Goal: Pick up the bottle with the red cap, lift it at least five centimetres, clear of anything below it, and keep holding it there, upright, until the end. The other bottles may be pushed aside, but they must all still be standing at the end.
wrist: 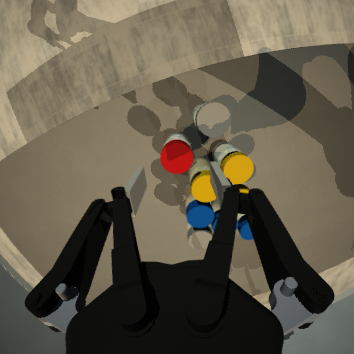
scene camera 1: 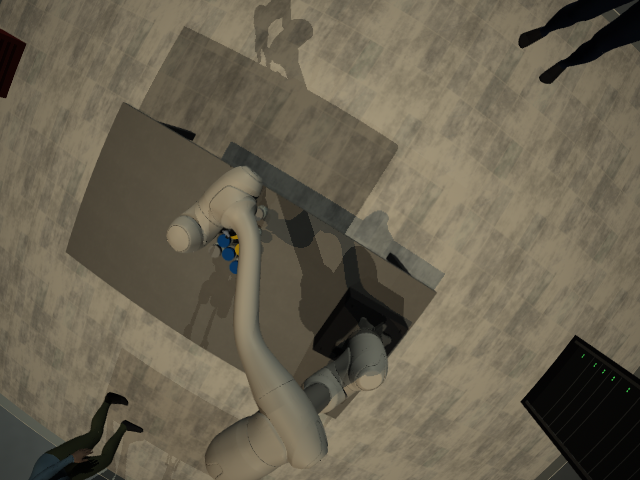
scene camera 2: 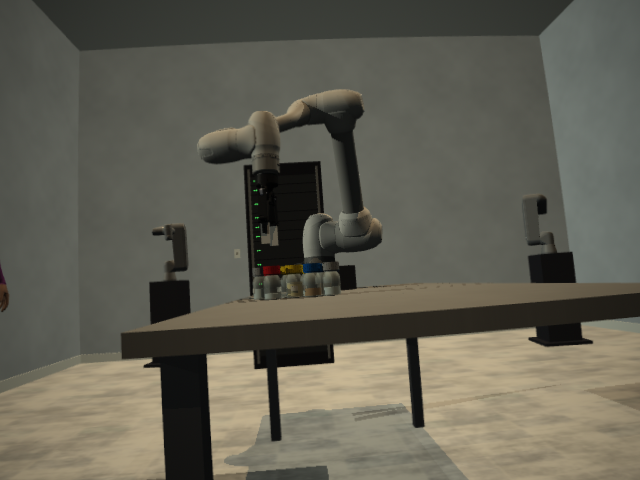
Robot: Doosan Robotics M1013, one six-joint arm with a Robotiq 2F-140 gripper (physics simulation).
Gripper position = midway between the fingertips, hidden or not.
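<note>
Red-capped bottle (wrist: 176, 156). Yellow-capped bottle (wrist: 199, 177). Another yellow-capped bottle (wrist: 235, 165). Blue-capped bottle (wrist: 199, 214). The gripper (wrist: 177, 173).
</note>
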